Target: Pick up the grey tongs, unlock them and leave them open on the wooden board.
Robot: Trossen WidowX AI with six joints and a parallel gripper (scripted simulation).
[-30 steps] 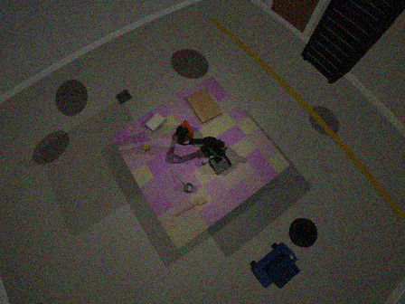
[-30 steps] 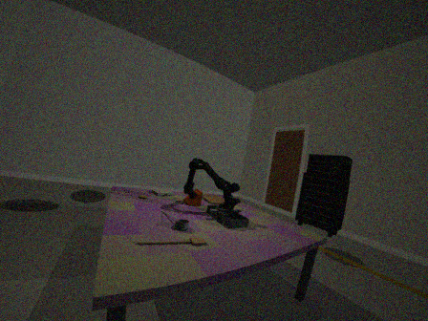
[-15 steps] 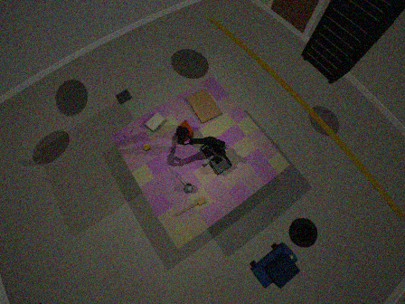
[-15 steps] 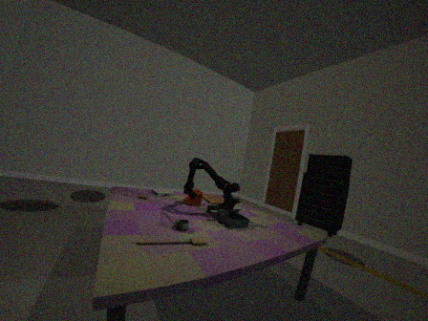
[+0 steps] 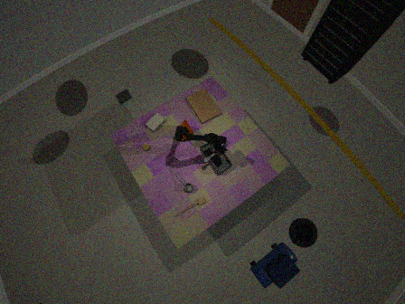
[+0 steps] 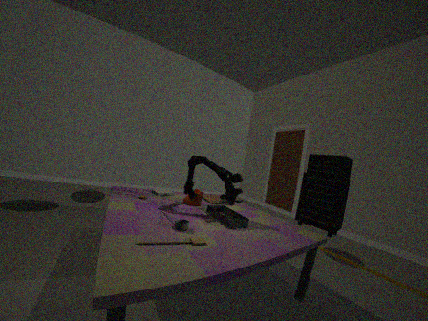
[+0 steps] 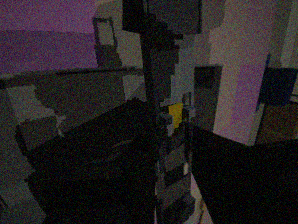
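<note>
The roasting tin lies 10 mm behind my gripper tip, 30 mm to the right of it and 80 mm below it. Round my gripper tip: yellow lock piece 20 mm behind, 20 mm to the left, 30 mm above; white block 650 mm behind, 360 mm to the right, 90 mm below; wooden board 560 mm behind, 170 mm to the left, 100 mm below.
</note>
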